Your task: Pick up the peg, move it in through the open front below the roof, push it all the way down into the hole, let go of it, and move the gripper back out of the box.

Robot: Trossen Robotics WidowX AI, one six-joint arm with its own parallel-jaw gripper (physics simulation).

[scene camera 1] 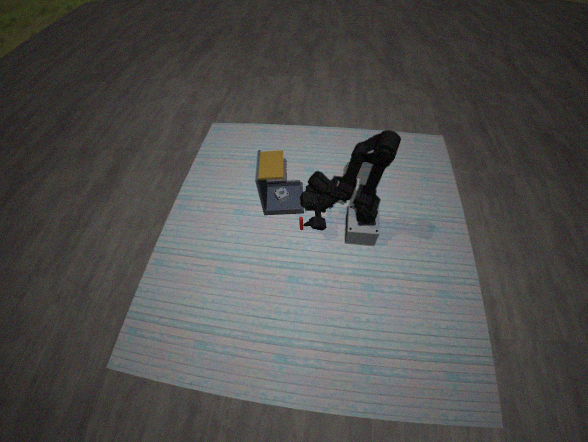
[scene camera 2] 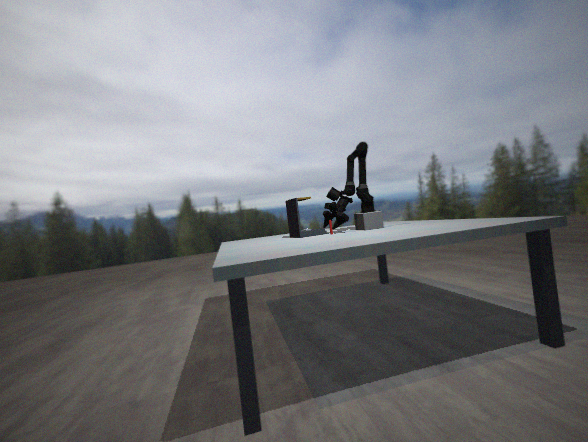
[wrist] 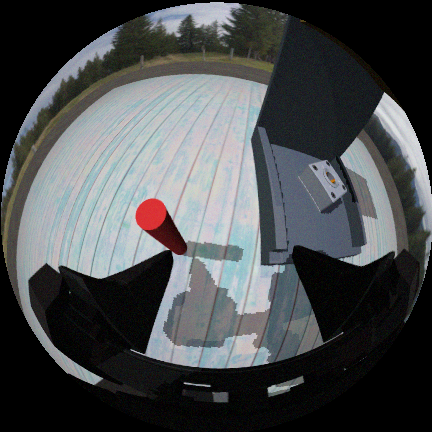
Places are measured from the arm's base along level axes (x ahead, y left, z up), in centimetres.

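Pixels of known places: gripper, fingertip midpoint: (scene camera 1: pixel 302 215) (scene camera 2: pixel 328 228) (wrist: pixel 234 255); arm's base, link origin: (scene camera 1: pixel 365 217) (scene camera 2: pixel 368 211).
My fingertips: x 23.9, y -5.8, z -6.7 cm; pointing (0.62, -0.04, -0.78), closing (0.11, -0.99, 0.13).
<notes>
Ahead of a thing's pixels: the offset from my fingertips to its top centre. "spot": to the spot under its first point.
The red peg {dy +4.4, dx +0.6, dz +4.8 cm} (scene camera 1: pixel 301 223) (scene camera 2: pixel 331 227) (wrist: pixel 165 227) stands upright on the table, beside the box. My gripper (scene camera 1: pixel 306 214) (wrist: pixel 234 255) is open and empty, low over the table. In the wrist view the peg is ahead of the left fingertip, outside the gap between the fingers. The grey box {dy -10.8, dx +8.5, dz +19.2 cm} (scene camera 1: pixel 283 211) (scene camera 2: pixel 293 218) (wrist: pixel 320 85) has a yellow roof {spot: dy -9.7, dx +11.3, dz +19.2 cm} (scene camera 1: pixel 271 165) (scene camera 2: pixel 303 198). A light block {dy -11.7, dx +9.3, dz +0.9 cm} (scene camera 1: pixel 281 193) (wrist: pixel 316 189) with a round hole sits on its floor, turned at an angle. In the wrist view the box floor reaches close to the right fingertip.
The arm's grey base (scene camera 1: pixel 362 234) (scene camera 2: pixel 369 220) stands on the striped table (scene camera 1: pixel 300 310) (scene camera 2: pixel 400 242), to the right of the peg in scene camera 1. A low side wall (wrist: pixel 270 195) of the box rises between its floor and the peg's side.
</notes>
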